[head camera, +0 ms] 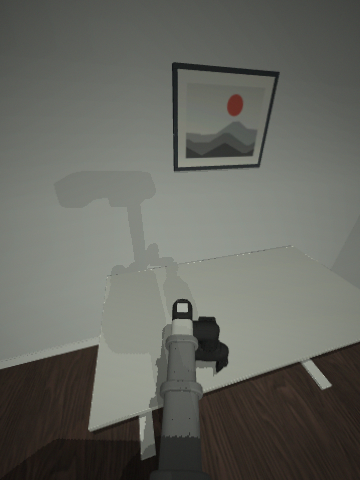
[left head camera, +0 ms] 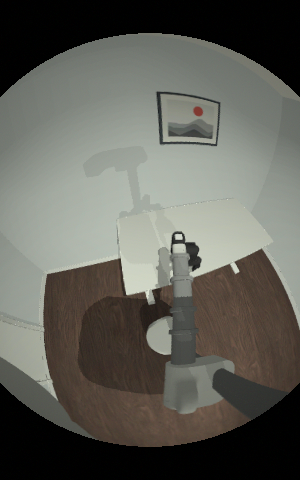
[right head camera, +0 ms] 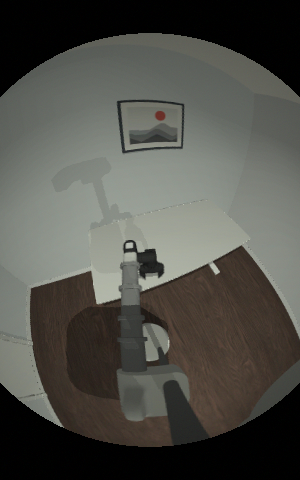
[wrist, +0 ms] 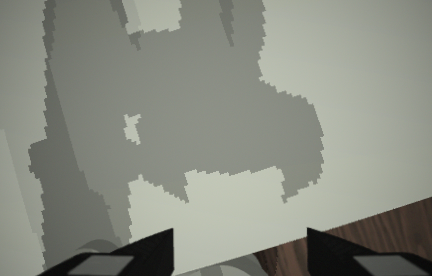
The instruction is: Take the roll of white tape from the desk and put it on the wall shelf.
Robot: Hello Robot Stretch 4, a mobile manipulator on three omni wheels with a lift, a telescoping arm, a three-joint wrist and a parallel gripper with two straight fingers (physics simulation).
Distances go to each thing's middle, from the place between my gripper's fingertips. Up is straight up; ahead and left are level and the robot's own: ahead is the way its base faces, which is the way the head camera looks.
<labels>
Right now the framed picture [head camera: 221, 115] is 810 mm ahead of my hand, 120 mm to the right of it and 800 mm above it.
</labels>
